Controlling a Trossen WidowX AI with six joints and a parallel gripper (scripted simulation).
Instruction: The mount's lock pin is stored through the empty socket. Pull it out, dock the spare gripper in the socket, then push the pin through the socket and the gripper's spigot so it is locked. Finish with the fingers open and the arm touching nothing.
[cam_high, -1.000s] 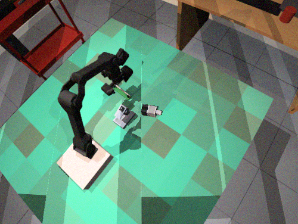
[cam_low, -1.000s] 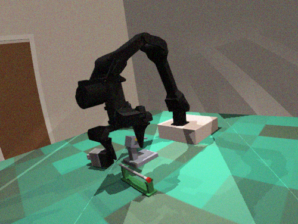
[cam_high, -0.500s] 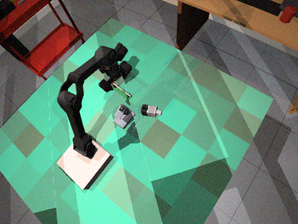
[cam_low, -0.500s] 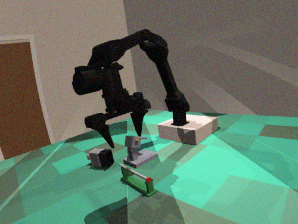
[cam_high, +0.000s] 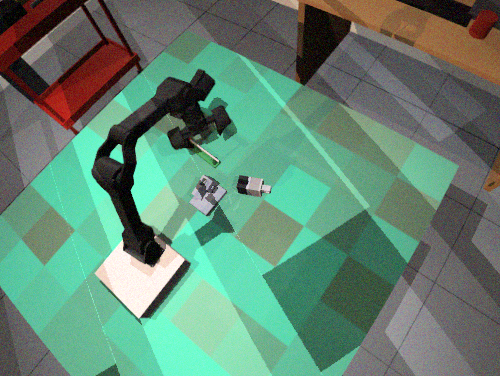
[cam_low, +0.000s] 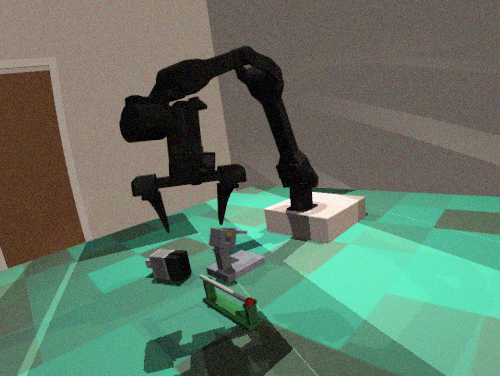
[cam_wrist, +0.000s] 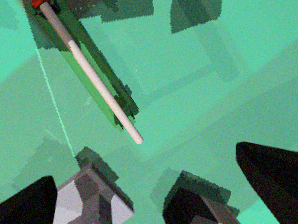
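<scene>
My gripper tip is now 20 mm past the spare gripper, 180 mm to the left of it and 120 mm above it. The rest, counted from my gripper tip: grey mount: 120 mm behind, 60 mm to the right, 100 mm below; then green pin rest: 60 mm to the left, 120 mm below.
</scene>
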